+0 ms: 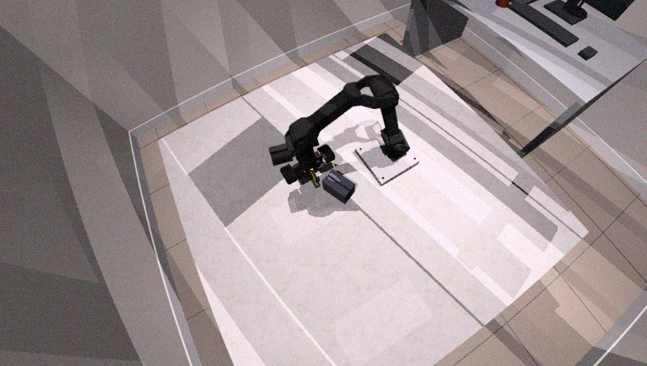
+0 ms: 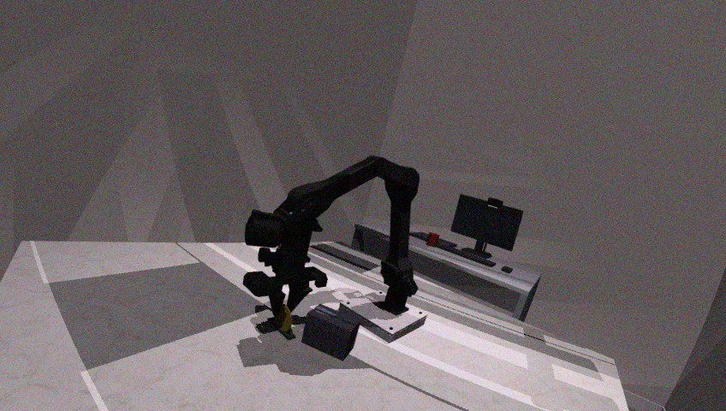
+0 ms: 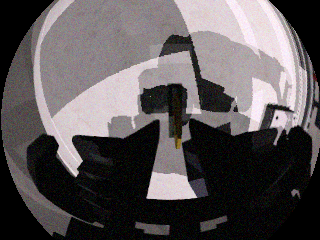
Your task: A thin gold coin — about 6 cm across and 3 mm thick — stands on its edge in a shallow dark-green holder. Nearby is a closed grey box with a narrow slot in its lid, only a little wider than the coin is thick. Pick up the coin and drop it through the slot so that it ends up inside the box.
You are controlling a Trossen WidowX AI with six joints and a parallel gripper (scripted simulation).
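Now: the thin gold coin 10 mm below my gripper tip.
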